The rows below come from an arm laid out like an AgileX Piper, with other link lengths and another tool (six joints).
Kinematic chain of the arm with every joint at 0, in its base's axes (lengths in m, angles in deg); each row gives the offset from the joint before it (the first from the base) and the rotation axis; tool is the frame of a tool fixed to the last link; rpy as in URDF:
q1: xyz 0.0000 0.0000 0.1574 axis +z
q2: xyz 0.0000 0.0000 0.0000 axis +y
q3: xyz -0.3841 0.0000 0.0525 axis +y
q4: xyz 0.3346 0.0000 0.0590 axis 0.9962 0 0.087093
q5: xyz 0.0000 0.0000 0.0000 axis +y
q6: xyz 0.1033 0.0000 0.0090 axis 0.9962 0 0.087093
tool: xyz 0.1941 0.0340 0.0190 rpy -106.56 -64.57 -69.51
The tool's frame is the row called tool.
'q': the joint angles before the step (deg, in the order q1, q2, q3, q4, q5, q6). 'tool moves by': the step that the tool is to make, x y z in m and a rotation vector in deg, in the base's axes. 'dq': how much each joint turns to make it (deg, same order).
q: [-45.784, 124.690, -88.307, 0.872, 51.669, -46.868]
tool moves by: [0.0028, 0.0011, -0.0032, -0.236, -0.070, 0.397]
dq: [0.332, 0.252, 0.133, -0.129, -0.603, -0.005]
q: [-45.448, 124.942, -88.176, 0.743, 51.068, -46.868]
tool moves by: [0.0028, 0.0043, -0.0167, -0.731, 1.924, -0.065]
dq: [1.496, 1.585, 0.010, -2.646, -0.718, 3.012]
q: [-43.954, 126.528, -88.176, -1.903, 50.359, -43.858]
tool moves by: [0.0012, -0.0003, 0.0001, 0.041, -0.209, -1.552]
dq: [0.000, -0.009, 0.014, 0.000, -0.086, 1.564]
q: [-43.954, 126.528, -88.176, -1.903, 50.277, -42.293]
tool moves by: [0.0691, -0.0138, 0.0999, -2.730, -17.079, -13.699]
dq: [0.002, -8.221, 0.008, 8.981, -6.350, 9.292]
